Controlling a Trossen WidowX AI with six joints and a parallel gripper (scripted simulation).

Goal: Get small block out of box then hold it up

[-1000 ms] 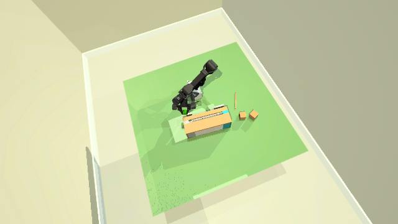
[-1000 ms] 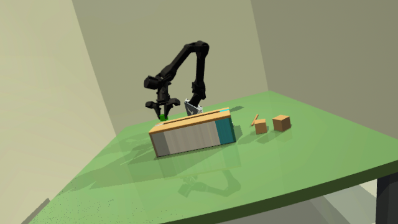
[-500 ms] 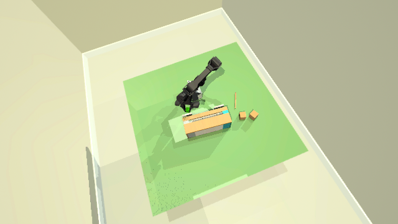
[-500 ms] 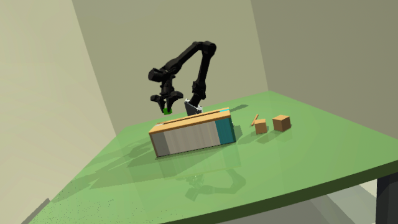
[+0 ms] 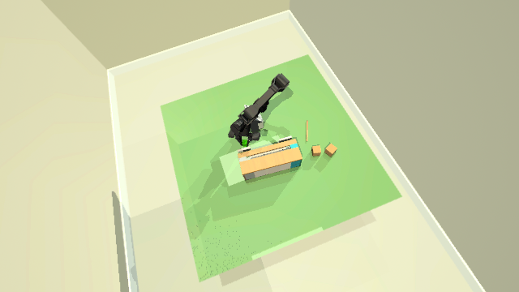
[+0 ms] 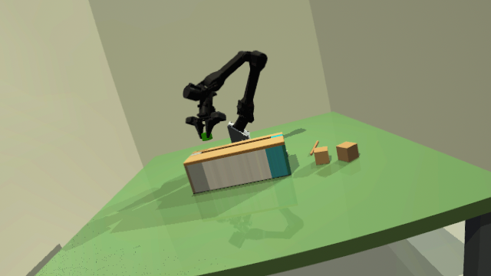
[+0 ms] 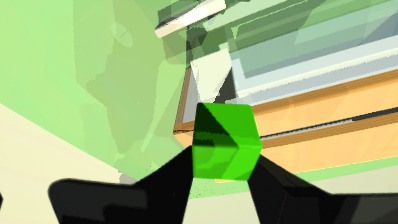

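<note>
Now: gripper tip 2 cm past the small green block and 1 cm to the right of it. From my gripper tip the other things lie so: thin wooden stick (45 cm to the left, 17 cm below, 7 cm behind); then box (13 cm to the left, 11 cm below, 6 cm ahead).
</note>
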